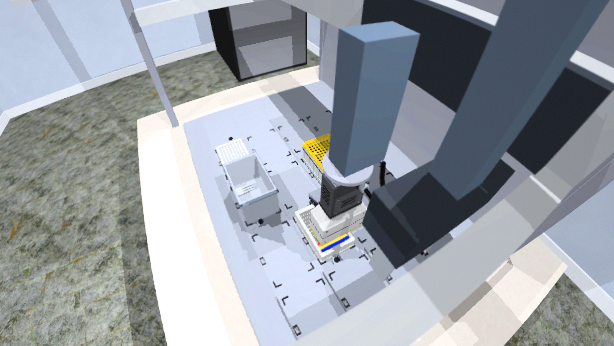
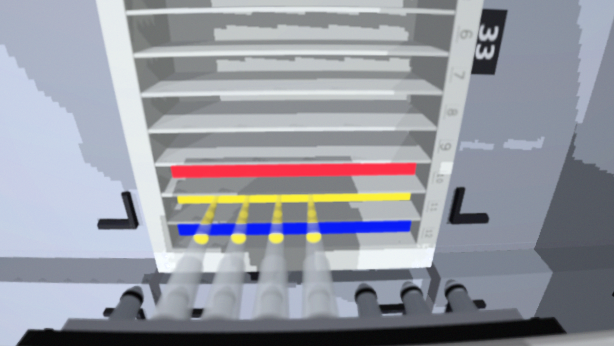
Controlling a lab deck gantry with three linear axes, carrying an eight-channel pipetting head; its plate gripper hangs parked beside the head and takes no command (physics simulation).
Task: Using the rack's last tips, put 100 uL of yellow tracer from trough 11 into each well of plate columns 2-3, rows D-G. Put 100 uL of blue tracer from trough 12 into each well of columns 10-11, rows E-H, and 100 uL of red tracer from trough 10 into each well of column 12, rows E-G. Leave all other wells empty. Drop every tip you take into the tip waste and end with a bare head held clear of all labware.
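The eight-channel head (image 1: 340, 220) is low over the white trough rack (image 1: 341, 250) (image 2: 120, 100). Four neighbouring channels carry clear tips (image 2: 272, 280), each with yellow liquid inside; their lower ends are at the yellow strip (image 2: 360, 197) of trough 11. One bare nozzle (image 2: 132, 296) is left of them and three bare nozzles are right. Red tracer (image 2: 295, 170) lies in trough 10, blue tracer (image 2: 370, 226) in trough 12. The yellow tip rack (image 1: 314, 148) is partly hidden behind the head. The white well plate (image 1: 232, 150) stands behind the waste bin (image 1: 259, 199). The plate gripper's fingers are hidden.
A large dark block (image 1: 400, 220) hangs close to the right of the head, on a blue-grey column (image 1: 520, 90). Black corner brackets (image 2: 131, 210) (image 2: 459, 206) stand beside the trough rack. Loose tips lie inside the waste bin. A pale frame beam crosses the front right.
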